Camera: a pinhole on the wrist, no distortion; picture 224 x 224 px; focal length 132.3 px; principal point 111.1 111.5 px. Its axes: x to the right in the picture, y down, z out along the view. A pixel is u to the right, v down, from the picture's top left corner.
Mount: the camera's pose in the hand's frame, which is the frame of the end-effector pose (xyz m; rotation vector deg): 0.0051 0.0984 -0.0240 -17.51 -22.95 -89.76
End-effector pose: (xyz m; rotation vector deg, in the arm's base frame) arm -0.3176 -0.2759 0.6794 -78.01 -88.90 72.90
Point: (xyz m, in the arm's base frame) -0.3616 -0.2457 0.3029
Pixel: 27.6 152.4
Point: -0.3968 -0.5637 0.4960
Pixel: outside the picture
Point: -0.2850 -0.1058 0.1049
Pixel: outside the picture
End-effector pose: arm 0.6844 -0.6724 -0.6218 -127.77 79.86 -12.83
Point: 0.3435 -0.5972 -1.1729
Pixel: 62.2 76.7
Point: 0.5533 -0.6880 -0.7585
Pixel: 73.4 75.2
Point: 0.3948 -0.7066 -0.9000
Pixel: 11.8 74.9
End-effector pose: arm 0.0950 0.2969 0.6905 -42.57 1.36 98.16
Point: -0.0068 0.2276 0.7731
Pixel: outside the picture
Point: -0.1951 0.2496 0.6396
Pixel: 11.0 117.7
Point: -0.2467 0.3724 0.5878
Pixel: 15.9 206.1
